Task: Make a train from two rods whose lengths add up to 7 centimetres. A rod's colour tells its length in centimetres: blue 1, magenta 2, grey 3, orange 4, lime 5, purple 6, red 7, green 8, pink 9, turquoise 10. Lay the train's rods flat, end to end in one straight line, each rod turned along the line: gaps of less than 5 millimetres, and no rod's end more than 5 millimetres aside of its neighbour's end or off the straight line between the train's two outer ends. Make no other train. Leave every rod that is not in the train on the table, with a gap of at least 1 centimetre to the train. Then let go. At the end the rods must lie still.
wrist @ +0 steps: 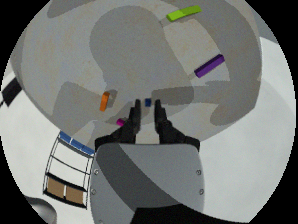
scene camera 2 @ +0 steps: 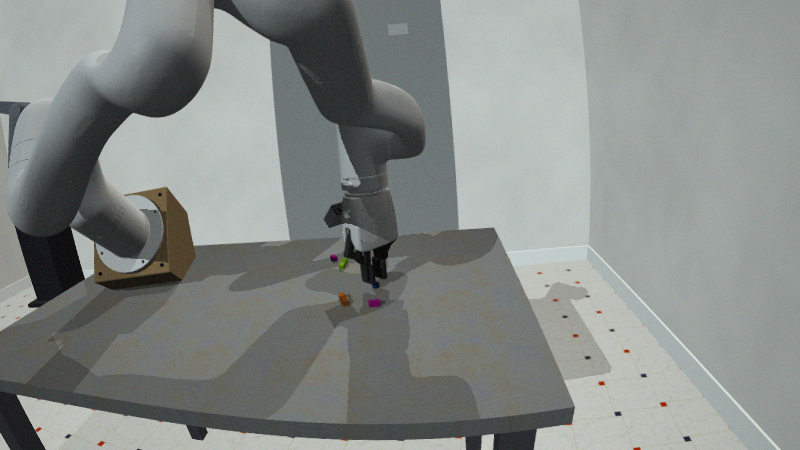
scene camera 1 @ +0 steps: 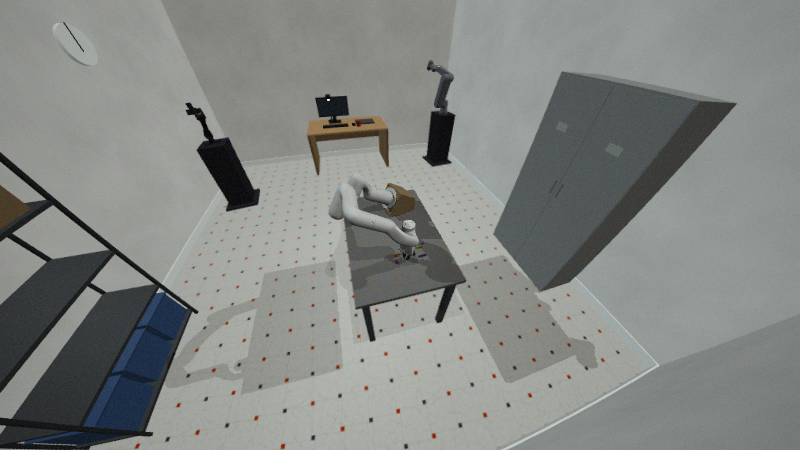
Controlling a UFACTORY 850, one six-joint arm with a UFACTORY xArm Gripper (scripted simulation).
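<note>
Visible here: my gripper (scene camera 2: 374,280), (wrist: 147,106).
</note>
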